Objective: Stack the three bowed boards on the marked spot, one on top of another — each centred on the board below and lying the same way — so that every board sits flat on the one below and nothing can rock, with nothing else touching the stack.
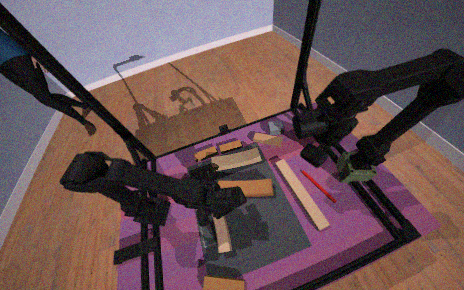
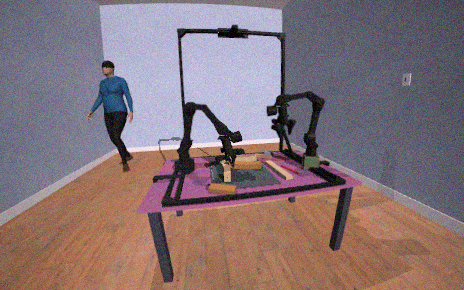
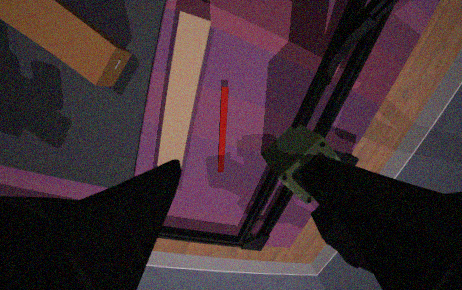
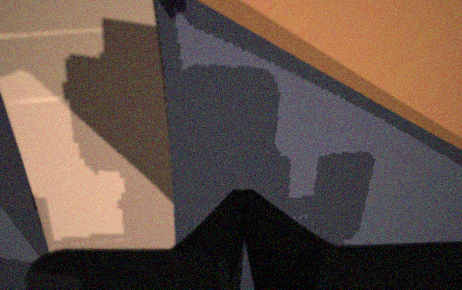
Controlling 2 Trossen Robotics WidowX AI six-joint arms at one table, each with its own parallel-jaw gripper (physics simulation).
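Frame: origin at the left arm's base, x left, y ahead, z down, level; millimetres.
Seen in the pictures: left gripper, fingertip midpoint: (image 1: 323, 151) (image 2: 284, 136) (image 3: 248, 164); right gripper, fingertip midpoint: (image 1: 229, 210) (image 2: 233, 167) (image 4: 242, 199); left arm's base, origin of the base link: (image 1: 360, 162) (image 2: 311, 155) (image 3: 315, 174); right arm's base, origin of the base link: (image 1: 147, 209) (image 2: 184, 160).
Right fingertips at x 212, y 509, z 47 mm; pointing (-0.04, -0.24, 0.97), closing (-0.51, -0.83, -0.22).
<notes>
Pixels of each thing's top centre, then the offset from my right fingertips to it. "spot": a spot on its surface instead. Level surfaces: height alone.
- grey mat, its level: dz +40 mm
- white marked outline, surface spot: (image 1: 202, 237) spot: dx +105, dy +105, dz +40 mm
- long flat plank, middle of its top: (image 3: 177, 118) (image 1: 299, 190) (image 2: 277, 167) dx -111, dy -279, dz +24 mm
- red stick, middle of its top: (image 3: 222, 133) (image 1: 318, 185) dx -141, dy -362, dz +40 mm
- orange block, middle of its top: (image 1: 223, 288) (image 2: 222, 186) dx +246, dy -7, dz +14 mm
Three bowed boards lie on the grey mat (image 1: 282, 227) (image 4: 316, 115). A pale tan one (image 1: 238, 159) (image 2: 245, 157) is at the back and an orange one (image 1: 248, 187) (image 2: 248, 164) (image 4: 316, 37) in the middle. A pale one (image 1: 223, 234) (image 2: 227, 172) (image 4: 115, 187) lies lengthwise beside the white marked outline (image 1: 202, 237). My right gripper (image 1: 203, 219) (image 2: 232, 161) (image 4: 242, 199) is shut and empty, low over the mat just beside this board's far end. My left gripper (image 1: 314, 144) (image 2: 284, 126) (image 3: 248, 164) is open and empty, high above the table's right side.
A long flat plank (image 1: 301, 193) (image 3: 182, 86) and a red stick (image 1: 318, 186) (image 3: 223, 126) lie right of the mat. Small blocks (image 1: 205, 153) (image 1: 267, 139) (image 1: 275, 127) sit behind it and an orange block (image 1: 223, 283) in front. A person (image 2: 114, 112) walks far left.
</notes>
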